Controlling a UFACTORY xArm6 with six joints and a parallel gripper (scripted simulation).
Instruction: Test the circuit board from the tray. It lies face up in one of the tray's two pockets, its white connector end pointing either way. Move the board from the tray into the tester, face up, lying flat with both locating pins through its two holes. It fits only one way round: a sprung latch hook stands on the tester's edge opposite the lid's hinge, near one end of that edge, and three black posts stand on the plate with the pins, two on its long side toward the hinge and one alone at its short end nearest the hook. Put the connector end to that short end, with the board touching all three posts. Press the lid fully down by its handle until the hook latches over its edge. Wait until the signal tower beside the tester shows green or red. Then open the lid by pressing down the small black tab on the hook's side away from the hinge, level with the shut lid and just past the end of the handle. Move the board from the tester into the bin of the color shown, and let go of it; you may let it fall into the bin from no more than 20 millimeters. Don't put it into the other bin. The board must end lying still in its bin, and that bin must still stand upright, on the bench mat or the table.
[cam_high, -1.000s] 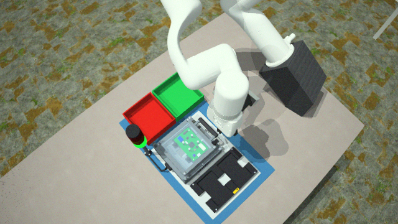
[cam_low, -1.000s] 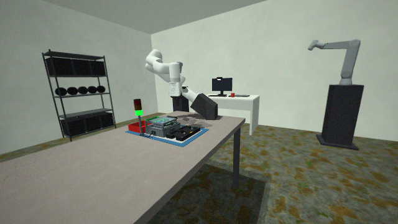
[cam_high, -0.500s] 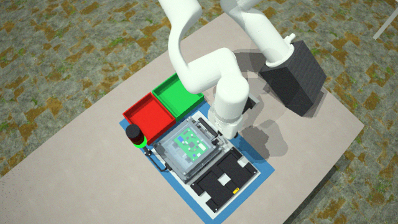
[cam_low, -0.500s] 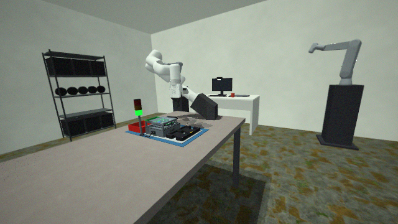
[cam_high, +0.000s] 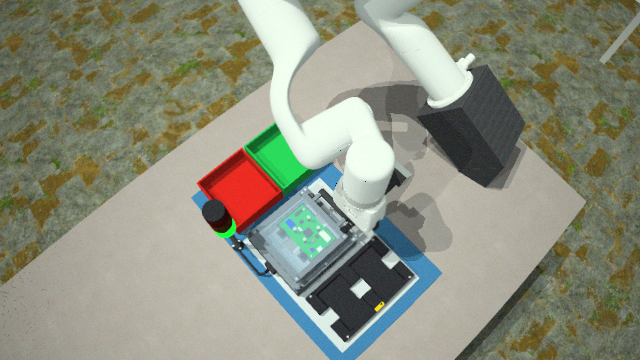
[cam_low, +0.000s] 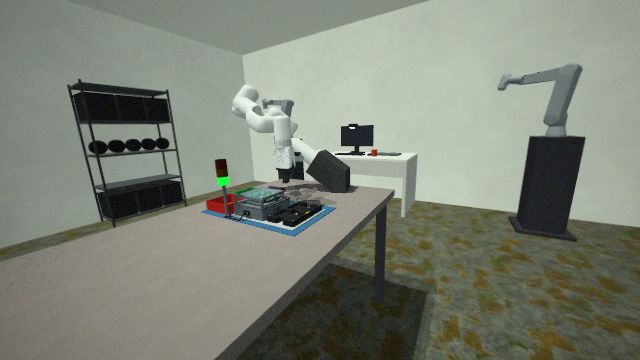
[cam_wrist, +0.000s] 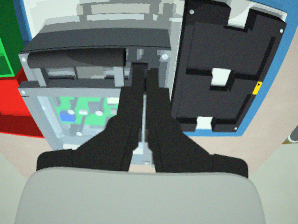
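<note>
My hand is 20 mm short of the black latch hook, 10 mm to the left of it and 60 mm above it. The rest, counted from my hand: green circuit board 80 mm ahead, 60 mm to the right, 70 mm below; then tester lid 90 mm ahead, 60 mm to the right, 60 mm below; then green bin 20 mm behind, 260 mm to the right, 130 mm below.
</note>
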